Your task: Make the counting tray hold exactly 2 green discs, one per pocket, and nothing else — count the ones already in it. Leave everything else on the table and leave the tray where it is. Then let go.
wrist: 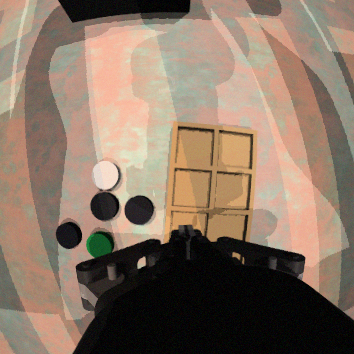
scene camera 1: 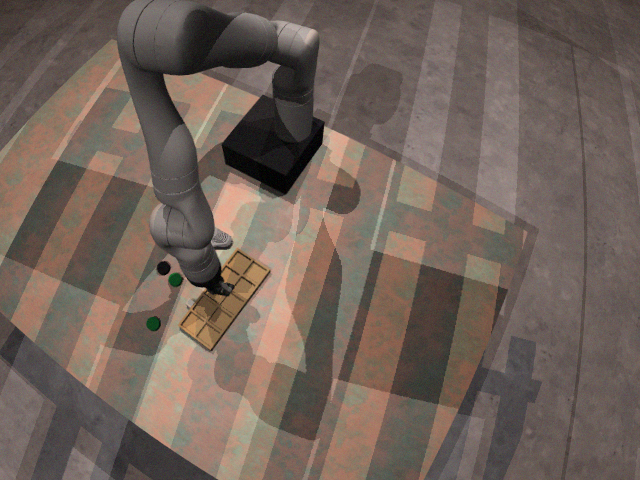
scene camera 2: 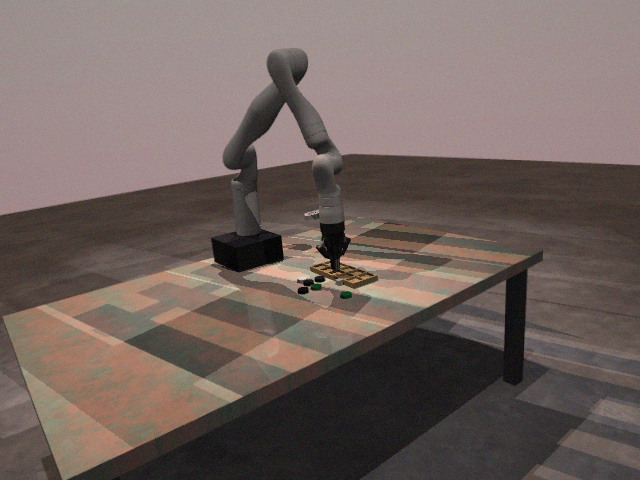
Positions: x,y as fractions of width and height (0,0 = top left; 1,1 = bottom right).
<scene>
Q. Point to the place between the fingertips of my gripper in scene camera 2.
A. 0.52,0.56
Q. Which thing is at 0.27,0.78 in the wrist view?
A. My gripper.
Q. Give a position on a counting tray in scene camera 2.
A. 0.55,0.58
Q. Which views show the counting tray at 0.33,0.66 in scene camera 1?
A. The wrist view, scene camera 1 and scene camera 2: all of them.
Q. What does the counting tray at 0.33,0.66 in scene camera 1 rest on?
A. The table.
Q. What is my gripper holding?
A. Nothing.
</scene>
